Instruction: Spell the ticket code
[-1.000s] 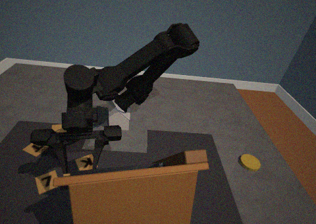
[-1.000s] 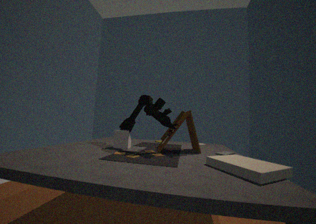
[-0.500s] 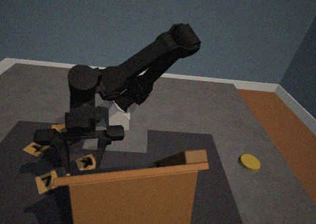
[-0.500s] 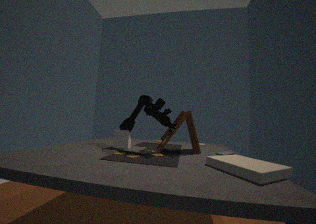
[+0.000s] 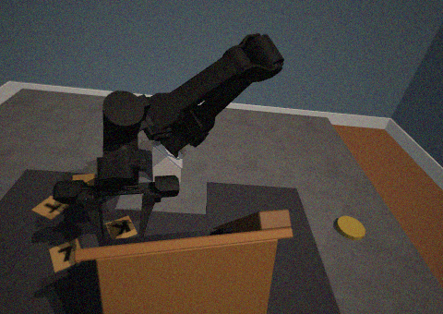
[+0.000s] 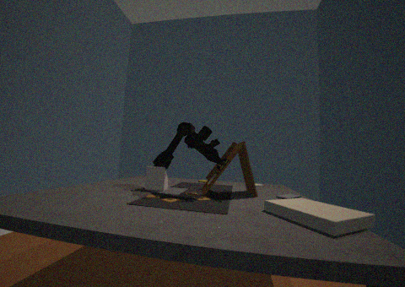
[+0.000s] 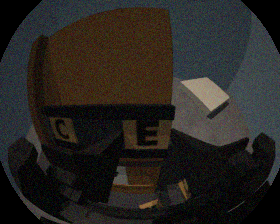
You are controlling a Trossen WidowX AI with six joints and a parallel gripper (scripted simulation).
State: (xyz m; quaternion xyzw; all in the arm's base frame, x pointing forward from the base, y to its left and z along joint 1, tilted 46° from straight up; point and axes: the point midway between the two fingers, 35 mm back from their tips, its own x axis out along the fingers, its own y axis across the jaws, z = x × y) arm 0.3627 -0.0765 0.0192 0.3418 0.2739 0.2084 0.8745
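My gripper tip is now 8 cm above the ticket, 6 cm to the right of it and 6 cm past it. The rest, counted from my gripper tip: dark mat: 18 cm behind, 16 cm below, 3 cm to the left; tile: 31 cm behind, 19 cm to the right, 16 cm below; long white slab: 34 cm ahead, 31 cm to the right, 14 cm below.
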